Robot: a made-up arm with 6 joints.
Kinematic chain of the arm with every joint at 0, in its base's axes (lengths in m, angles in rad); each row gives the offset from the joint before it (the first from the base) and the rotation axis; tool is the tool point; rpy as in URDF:
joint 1: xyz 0 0 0.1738 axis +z
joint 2: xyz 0 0 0 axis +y
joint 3: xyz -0.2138 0 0.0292 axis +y
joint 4: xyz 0.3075 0 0.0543 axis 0.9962 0 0.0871
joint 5: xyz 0 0 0 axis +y
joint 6: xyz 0.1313 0 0.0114 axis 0.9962 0 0.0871
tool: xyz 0 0 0 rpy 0 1.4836 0
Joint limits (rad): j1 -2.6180..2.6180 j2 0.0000..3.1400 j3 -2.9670..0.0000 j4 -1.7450..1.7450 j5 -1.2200..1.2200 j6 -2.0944..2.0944
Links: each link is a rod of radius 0.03 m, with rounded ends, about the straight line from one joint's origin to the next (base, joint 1, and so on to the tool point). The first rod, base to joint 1, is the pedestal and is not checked.
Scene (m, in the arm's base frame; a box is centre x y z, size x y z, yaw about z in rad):
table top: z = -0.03
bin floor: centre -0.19 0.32 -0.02 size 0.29 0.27 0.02 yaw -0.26
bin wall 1: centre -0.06 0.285 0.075 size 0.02 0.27 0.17 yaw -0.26
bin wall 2: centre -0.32 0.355 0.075 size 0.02 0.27 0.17 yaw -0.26
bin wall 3: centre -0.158 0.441 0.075 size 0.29 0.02 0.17 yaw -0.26
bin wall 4: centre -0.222 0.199 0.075 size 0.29 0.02 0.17 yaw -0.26
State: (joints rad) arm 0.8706 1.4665 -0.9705 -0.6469 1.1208 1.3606
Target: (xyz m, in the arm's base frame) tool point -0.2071 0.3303 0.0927
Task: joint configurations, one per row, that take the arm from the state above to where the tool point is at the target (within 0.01 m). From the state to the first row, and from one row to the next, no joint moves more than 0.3 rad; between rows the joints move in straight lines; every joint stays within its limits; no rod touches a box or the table.
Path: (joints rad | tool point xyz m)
1: 1.1416 1.4647 -1.0231 -0.5925 1.0706 1.3606 | 0.1975 0.2764 0.1952
2: 1.4126 1.4629 -1.0757 -0.5380 1.0204 1.3606 | 0.1118 0.3351 0.2111
3: 1.6836 1.4612 -1.1283 -0.4836 0.9702 1.3606 | 0.0094 0.3661 0.2288
4: 1.9546 1.4594 -1.1809 -0.4292 0.9199 1.3606 | -0.1003 0.3650 0.2484
5: 2.2256 1.4576 -1.2336 -0.3747 0.8697 1.3606 | -0.2071 0.3303 0.2697
6: 2.2207 1.6532 -1.1945 -0.3740 0.8139 1.3606 | -0.2132 0.3383 0.1810
7: 2.2157 1.8488 -1.1554 -0.3733 0.7581 1.3606 | -0.2071 0.3303 0.0927

